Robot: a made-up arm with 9 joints.
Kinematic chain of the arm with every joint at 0, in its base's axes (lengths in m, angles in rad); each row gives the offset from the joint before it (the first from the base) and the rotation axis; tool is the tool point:
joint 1: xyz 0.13 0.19 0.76 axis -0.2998 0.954 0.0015
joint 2: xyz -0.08 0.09 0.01 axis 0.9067 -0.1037 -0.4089
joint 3: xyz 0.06 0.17 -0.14 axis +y
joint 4: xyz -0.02 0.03 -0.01 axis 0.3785 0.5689 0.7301
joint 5: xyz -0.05 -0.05 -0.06 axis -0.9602 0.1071 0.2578
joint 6: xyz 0 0.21 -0.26 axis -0.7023 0.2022 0.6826
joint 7: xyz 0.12 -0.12 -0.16 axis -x
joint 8: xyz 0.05 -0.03 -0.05 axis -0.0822 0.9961 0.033
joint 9: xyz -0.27 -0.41 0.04 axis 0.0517 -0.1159 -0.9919
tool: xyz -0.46 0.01 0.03
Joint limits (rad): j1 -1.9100..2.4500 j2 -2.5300..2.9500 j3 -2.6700..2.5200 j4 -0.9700..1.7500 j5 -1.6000..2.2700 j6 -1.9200..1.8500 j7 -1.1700..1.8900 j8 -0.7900..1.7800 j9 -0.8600..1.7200
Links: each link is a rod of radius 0.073 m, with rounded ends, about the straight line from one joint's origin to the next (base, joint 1, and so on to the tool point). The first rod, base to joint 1, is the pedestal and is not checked.
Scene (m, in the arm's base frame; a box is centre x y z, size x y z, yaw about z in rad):
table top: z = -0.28
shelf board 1: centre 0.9 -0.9 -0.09 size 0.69 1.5 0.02 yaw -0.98
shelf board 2: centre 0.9 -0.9 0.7 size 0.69 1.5 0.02 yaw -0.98
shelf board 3: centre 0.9 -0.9 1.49 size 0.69 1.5 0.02 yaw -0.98
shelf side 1: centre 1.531 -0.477 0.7 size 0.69 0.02 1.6 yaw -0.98
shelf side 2: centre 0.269 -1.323 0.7 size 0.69 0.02 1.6 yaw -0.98
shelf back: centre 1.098 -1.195 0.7 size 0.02 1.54 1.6 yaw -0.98
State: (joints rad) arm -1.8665 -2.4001 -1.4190 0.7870 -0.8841 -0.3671 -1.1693 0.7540 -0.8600
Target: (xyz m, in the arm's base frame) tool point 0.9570 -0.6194 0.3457
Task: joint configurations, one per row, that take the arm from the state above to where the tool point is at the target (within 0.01 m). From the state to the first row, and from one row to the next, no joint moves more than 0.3 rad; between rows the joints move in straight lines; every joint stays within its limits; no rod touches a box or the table.
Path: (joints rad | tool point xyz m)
1: -1.8218 -2.2847 -1.3706 0.7962 -0.9602 -0.2738 -0.9703 0.7813 -0.6278 | 0.5988 -0.9020 1.1503
2: -1.7771 -2.1692 -1.3222 0.8054 -1.0363 -0.1805 -0.7714 0.8085 -0.3955 | 0.4869 -0.7350 1.1502
3: -1.7324 -2.0538 -1.2738 0.8147 -1.1124 -0.0872 -0.5724 0.8358 -0.1633 | 0.3803 -0.5485 1.1049
4: -1.8212 -1.8473 -1.1524 0.8341 -1.3562 -0.1660 -0.6278 0.7530 0.0071 | 0.5575 -0.5621 0.6824
5: -1.9100 -1.6409 -1.0310 0.8535 -1.6000 -0.2447 -0.6832 0.6702 0.1775 | 0.7286 -0.2788 0.3457
6: -1.8872 -1.7900 -1.1168 0.8175 -1.5143 -0.2983 -0.8402 0.6561 -0.1038 | 0.8457 -0.4640 0.3367
7: -1.8644 -1.9391 -1.2025 0.7814 -1.4286 -0.3520 -0.9973 0.6421 -0.3850 | 0.9571 -0.6193 0.3456

